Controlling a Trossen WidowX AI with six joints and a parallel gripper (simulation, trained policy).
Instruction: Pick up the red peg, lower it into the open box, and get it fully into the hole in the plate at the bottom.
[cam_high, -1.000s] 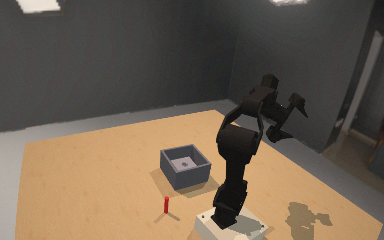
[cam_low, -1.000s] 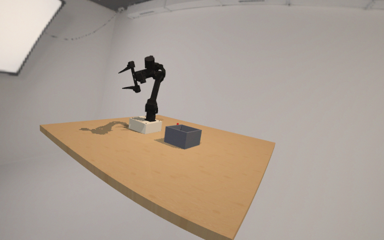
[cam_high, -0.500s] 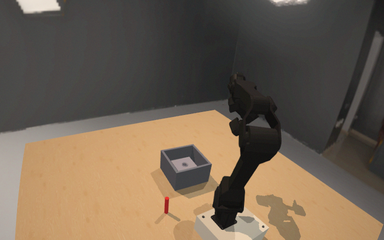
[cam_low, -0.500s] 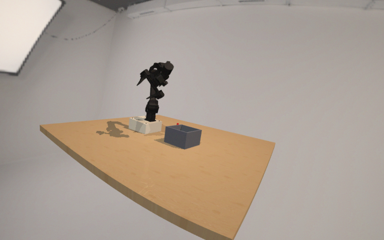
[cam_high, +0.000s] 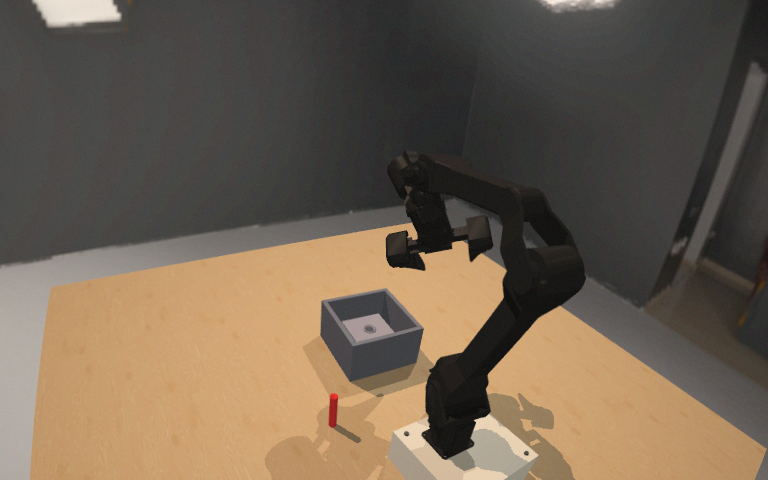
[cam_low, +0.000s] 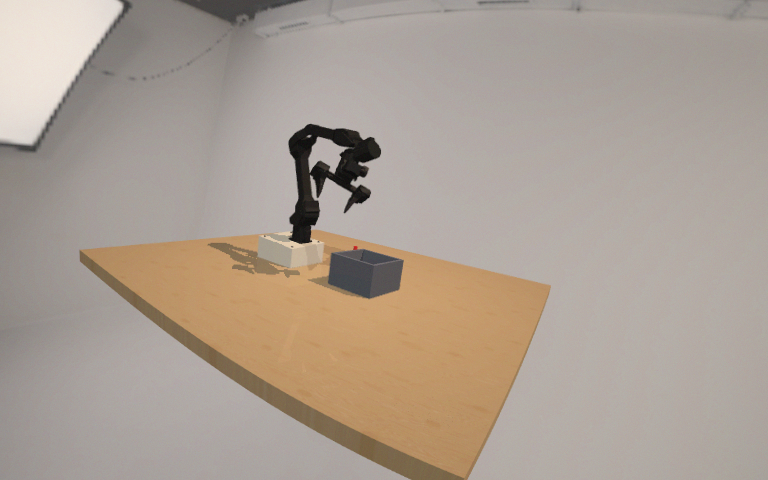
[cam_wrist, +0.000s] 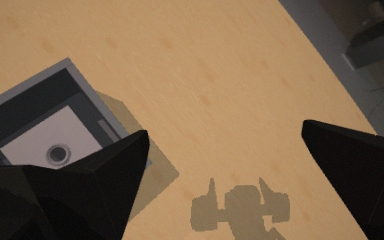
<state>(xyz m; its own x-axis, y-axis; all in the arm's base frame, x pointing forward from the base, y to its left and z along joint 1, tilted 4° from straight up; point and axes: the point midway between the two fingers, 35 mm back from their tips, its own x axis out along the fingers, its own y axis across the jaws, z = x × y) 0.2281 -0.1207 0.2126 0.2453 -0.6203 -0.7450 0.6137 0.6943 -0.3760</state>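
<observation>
The red peg is 270 mm to the left of my gripper tip, 200 mm below it and 80 mm behind it. Also, from my gripper tip: pale plate (200 mm below, 110 mm to the left, 80 mm ahead); grey box (220 mm below, 110 mm to the left, 80 mm ahead).
</observation>
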